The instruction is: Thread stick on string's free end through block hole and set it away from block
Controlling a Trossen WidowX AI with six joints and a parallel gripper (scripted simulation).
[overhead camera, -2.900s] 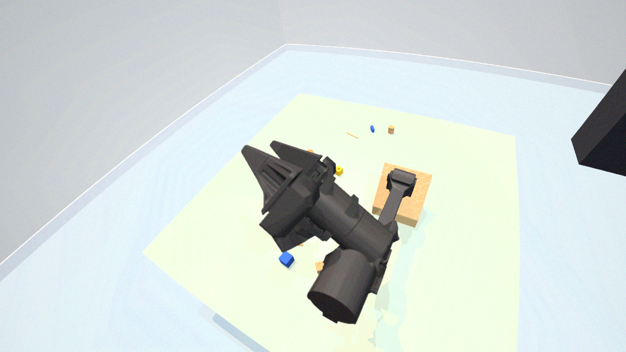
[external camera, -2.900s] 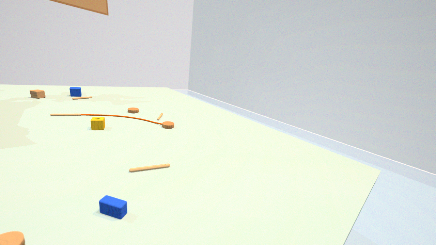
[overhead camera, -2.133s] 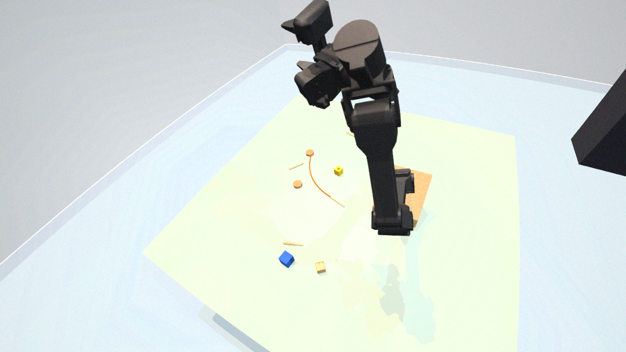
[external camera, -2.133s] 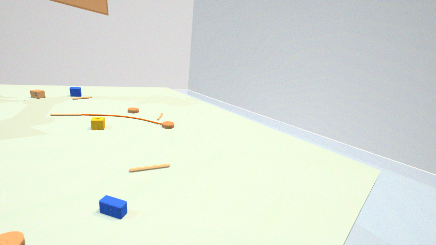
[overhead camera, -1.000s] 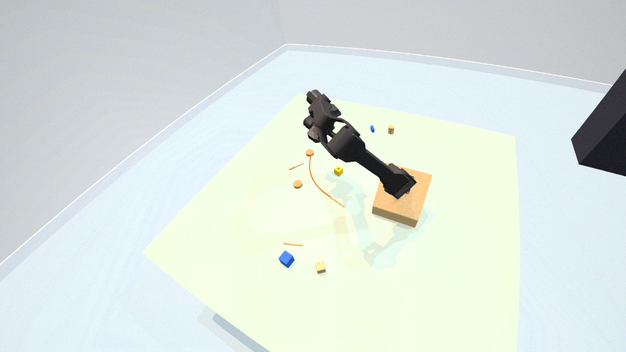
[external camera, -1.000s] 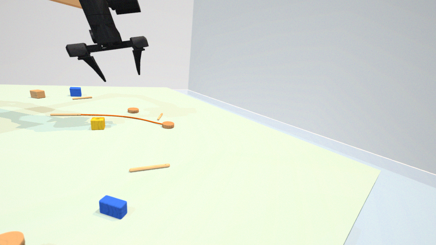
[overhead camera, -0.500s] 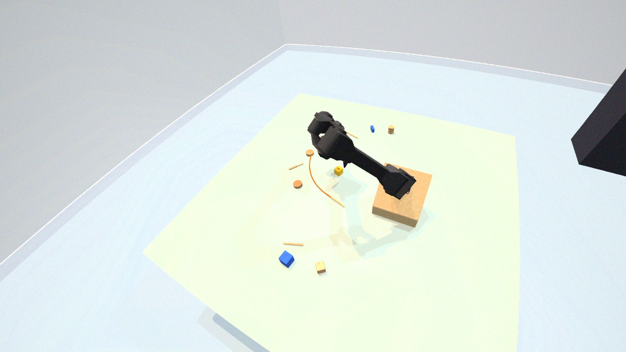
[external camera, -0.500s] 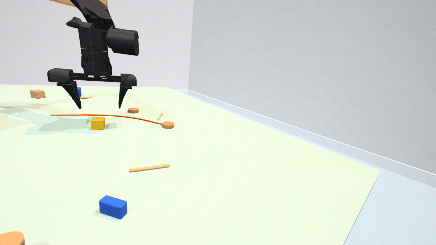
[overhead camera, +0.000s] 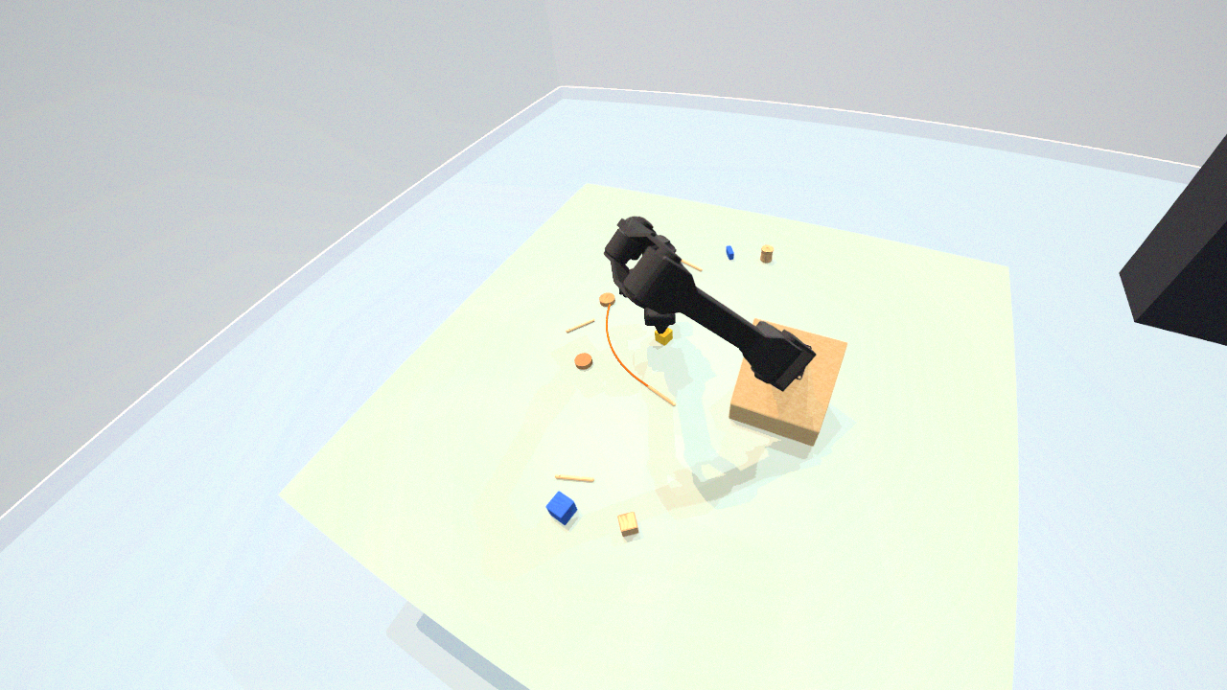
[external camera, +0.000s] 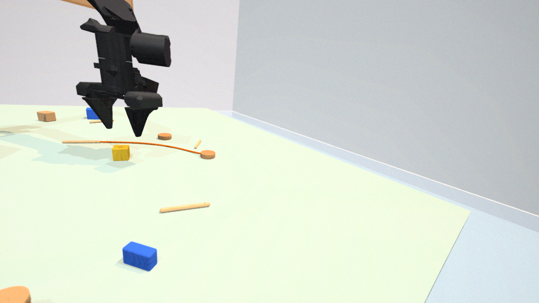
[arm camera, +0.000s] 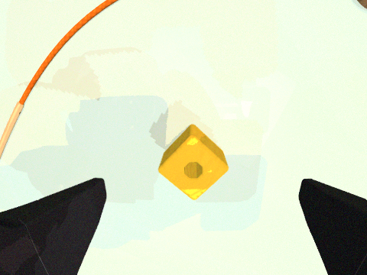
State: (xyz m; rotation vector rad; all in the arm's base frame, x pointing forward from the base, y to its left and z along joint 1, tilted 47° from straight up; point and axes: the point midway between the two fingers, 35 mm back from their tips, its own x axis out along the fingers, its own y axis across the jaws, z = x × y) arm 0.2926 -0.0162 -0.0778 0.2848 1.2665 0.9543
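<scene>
Now: the yellow block 1 cm behind my gripper tip and 5 cm below it. Also, from my gripper tip: short wooden cylinder 14 cm behind, 37 cm to the right, 5 cm below; thin wooden stick 6 cm behind, 15 cm to the left, 6 cm below; blue block 5 cm behind, 35 cm to the right, 5 cm below.
</scene>
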